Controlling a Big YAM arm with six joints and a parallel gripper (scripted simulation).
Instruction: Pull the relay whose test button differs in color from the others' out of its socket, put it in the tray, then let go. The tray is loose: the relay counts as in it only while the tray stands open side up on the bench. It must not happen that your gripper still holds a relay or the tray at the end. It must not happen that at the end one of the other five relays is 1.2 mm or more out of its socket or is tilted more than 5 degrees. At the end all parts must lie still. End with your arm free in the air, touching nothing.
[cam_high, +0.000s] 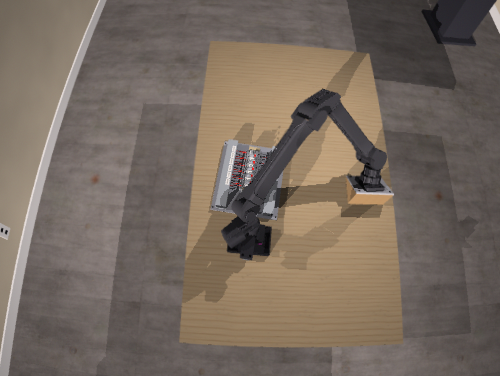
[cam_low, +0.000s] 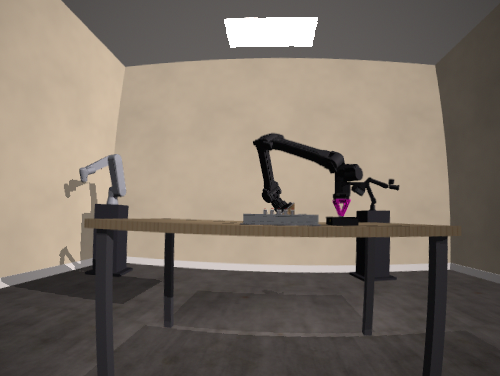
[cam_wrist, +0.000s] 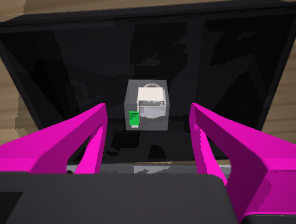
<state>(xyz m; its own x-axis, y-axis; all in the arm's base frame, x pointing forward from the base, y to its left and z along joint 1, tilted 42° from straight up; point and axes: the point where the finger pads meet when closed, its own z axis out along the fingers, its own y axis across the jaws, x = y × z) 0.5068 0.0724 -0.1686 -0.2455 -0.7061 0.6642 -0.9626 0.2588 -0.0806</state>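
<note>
My gripper is now 20 mm above the relay. The rest, counted from my hand: black tray: 30 mm below.
</note>
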